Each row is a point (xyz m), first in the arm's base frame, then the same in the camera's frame.
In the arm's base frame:
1: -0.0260 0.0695 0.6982
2: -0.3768 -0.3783 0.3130
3: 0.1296 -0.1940 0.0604
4: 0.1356 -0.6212 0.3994
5: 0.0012 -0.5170 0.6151
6: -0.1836 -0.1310 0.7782
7: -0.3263 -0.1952 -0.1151
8: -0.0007 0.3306 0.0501
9: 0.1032 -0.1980 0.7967
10: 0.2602 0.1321 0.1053
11: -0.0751 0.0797 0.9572
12: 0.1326 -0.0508 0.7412
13: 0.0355 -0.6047 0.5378
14: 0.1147 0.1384 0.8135
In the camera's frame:
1: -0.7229 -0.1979 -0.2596
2: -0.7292 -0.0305 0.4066
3: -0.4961 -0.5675 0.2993
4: -0.1780 -0.1249 0.2791
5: -0.3258 0.0365 0.1132
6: -0.7013 0.0444 -0.1488
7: -0.8536 -0.4360 0.6052
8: -0.9388 -0.7758 0.0694
9: -0.4410 -0.0640 -0.2358
10: -0.6079 -0.7776 0.0372
11: -0.7409 -0.0053 -0.4389
12: -0.5210 -0.1930 -0.2865
13: -0.2501 0.0123 0.2056
14: -0.6515 -0.2336 -0.4370

